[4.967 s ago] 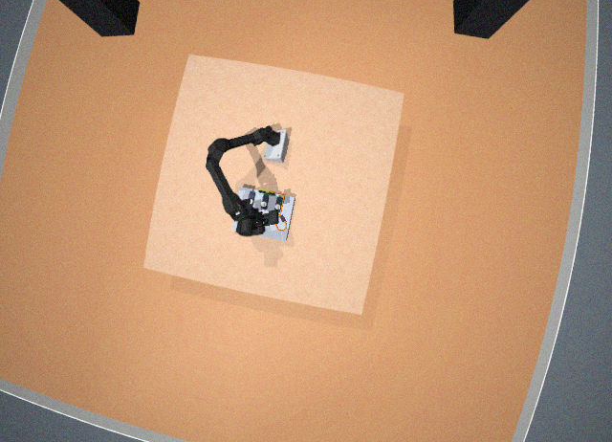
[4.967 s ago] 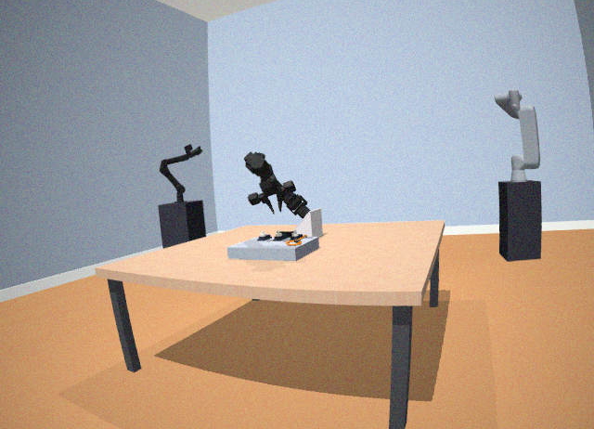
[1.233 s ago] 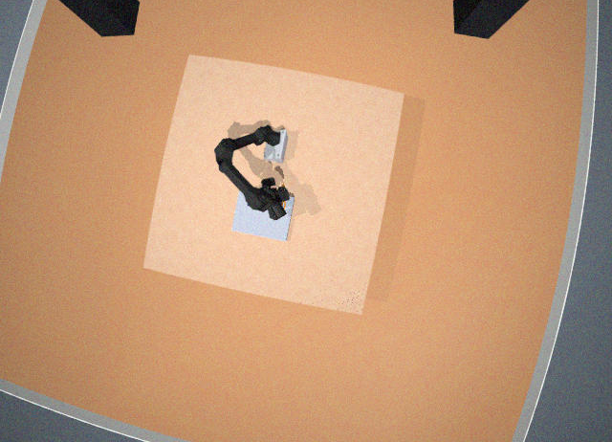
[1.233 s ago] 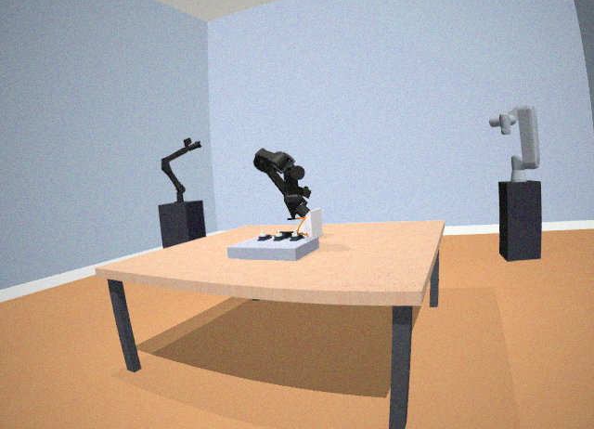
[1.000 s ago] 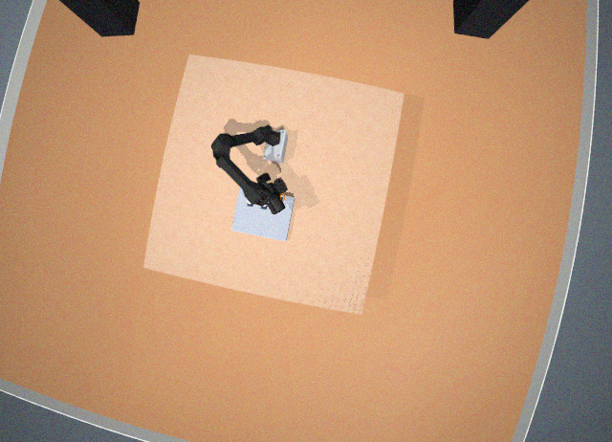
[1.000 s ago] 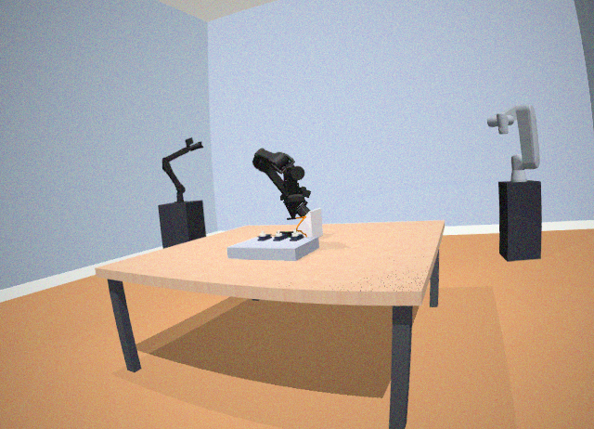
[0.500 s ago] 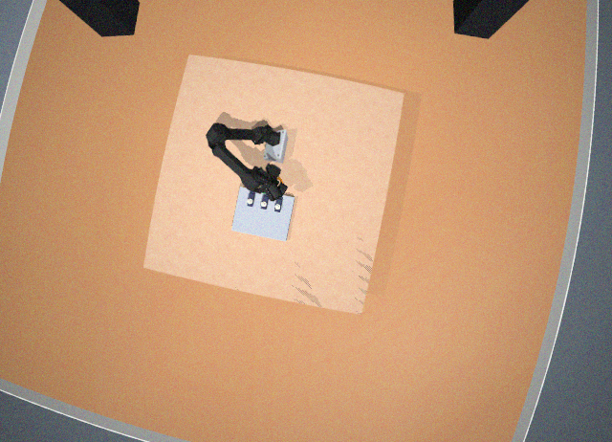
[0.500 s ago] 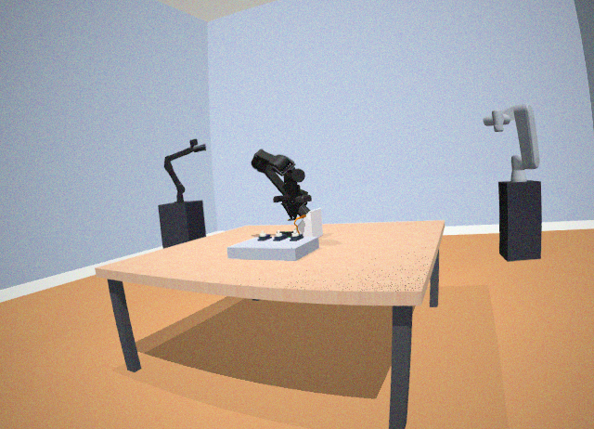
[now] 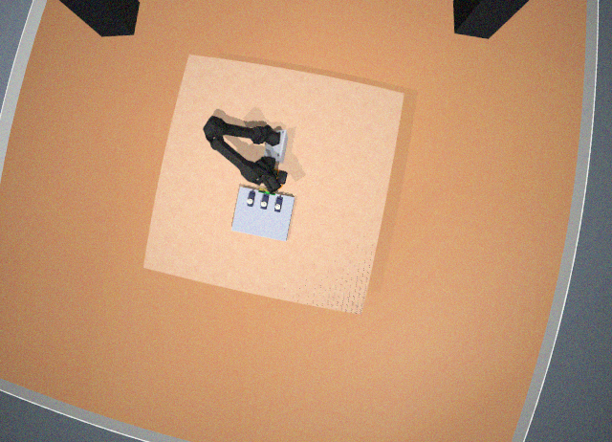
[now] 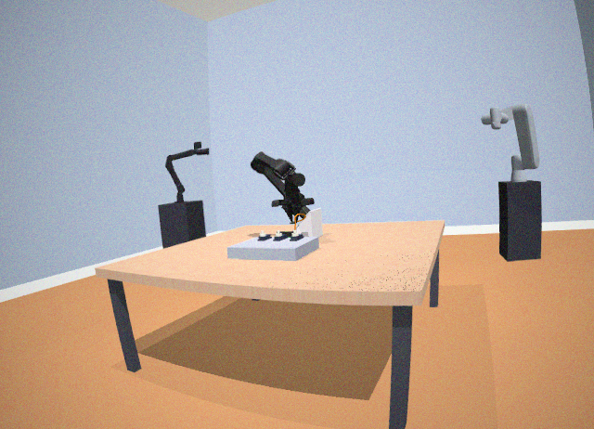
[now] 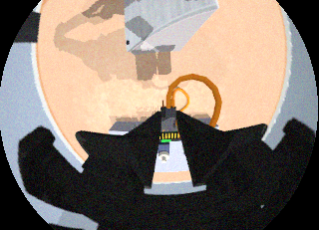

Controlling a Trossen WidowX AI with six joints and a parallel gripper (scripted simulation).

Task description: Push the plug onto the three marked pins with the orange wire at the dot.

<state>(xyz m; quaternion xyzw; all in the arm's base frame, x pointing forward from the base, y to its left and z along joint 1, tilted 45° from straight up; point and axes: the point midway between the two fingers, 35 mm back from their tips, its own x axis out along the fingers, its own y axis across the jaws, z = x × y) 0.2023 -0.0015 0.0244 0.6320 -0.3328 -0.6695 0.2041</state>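
The green band is 80 mm ahead of my gripper tip, 10 mm to the right of it and 30 mm below it. Also, from my gripper tip: pale grey holder (240 mm ahead, 40 mm to the right, 80 mm below).
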